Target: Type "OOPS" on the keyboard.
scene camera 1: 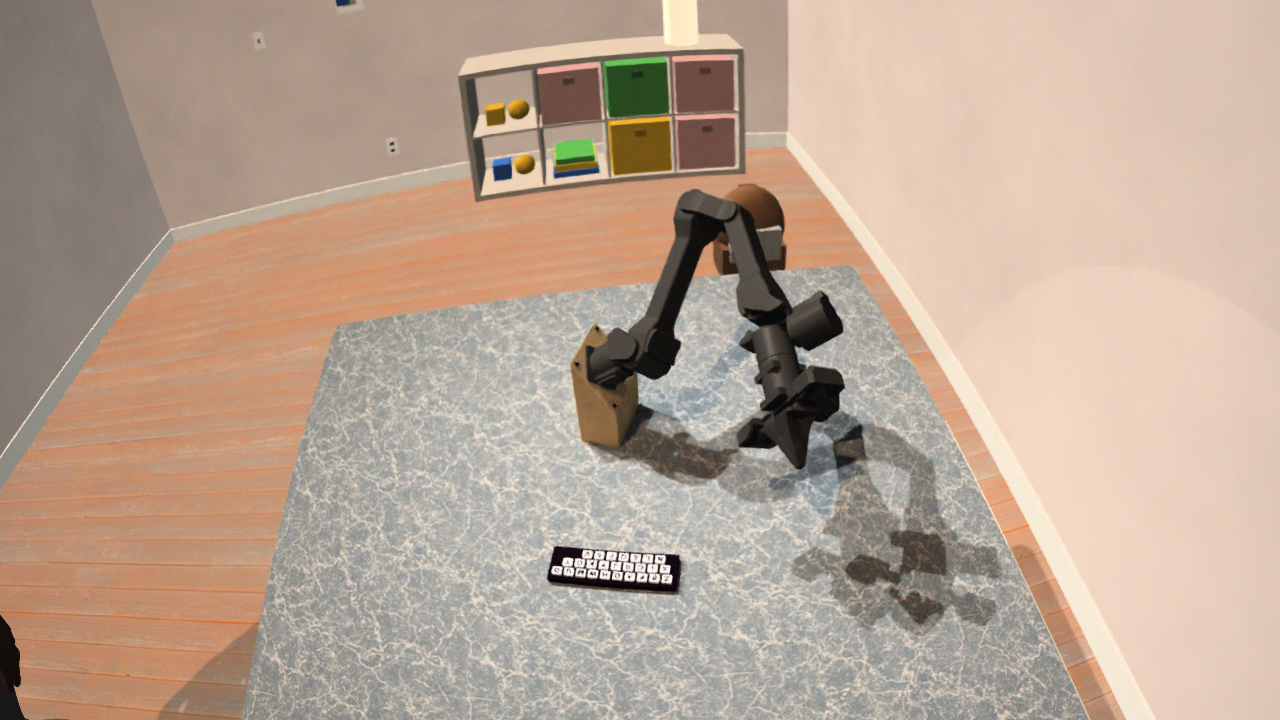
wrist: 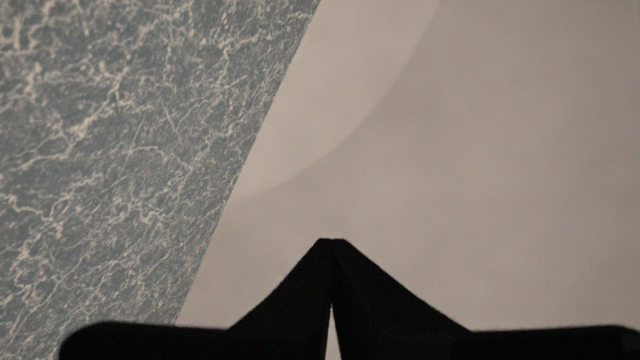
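Where they show: gripper, fingertip midpoint: (scene camera 1: 800, 468) (wrist: 330, 251); arm's base, link origin: (scene camera 1: 599, 368).
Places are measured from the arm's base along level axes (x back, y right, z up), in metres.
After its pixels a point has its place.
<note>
A small black keyboard (scene camera 1: 614, 586) {x -0.365, y -0.003, z -0.130 m} with several rows of white keys lies flat on the blue-grey marbled table top (scene camera 1: 402, 644) {x -0.477, y 0.335, z -0.135 m} (wrist: 100, 150) {x -0.504, y -0.159, z -0.136 m}, low and centre in the scene view. The keyboard does not show in the wrist view. My gripper (scene camera 1: 799, 463) {x -0.358, y -0.262, z 0.105 m} (wrist: 330, 251) {x -0.358, y -0.262, z 0.105 m} is shut, its two black fingertips touching, with nothing between them. It hangs above the table's right part, to the right of the keyboard and farther back, well apart from it. The single letters on the keys are too small to read surely.
The arm rises from a tan wooden mount (scene camera 1: 605, 413) {x -0.053, y -0.004, z -0.056 m} behind the keyboard. A brown chair (scene camera 1: 756, 207) stands behind the table. A shelf unit (scene camera 1: 474, 183) with coloured boxes stands at the back wall. A pale wall (scene camera 1: 1118, 179) (wrist: 475, 175) runs along the right.
</note>
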